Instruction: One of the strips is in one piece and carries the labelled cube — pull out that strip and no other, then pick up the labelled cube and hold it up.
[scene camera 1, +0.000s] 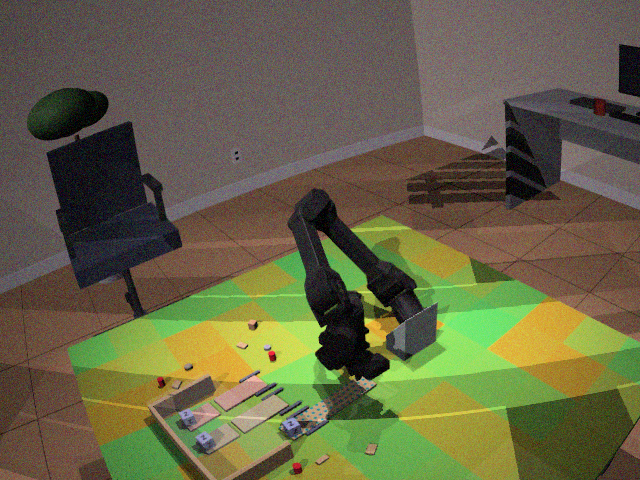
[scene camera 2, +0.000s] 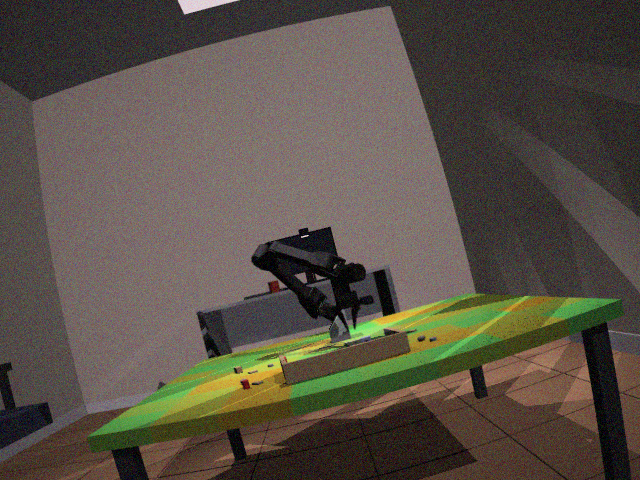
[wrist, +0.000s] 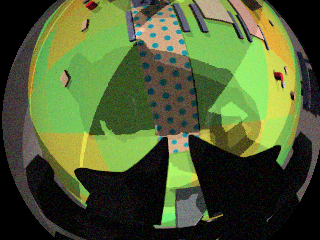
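Observation:
You can see the gripper (scene camera 1: 355, 377), and it's also there if you look for the gripper (scene camera 2: 351, 330) or the gripper (wrist: 178, 140).

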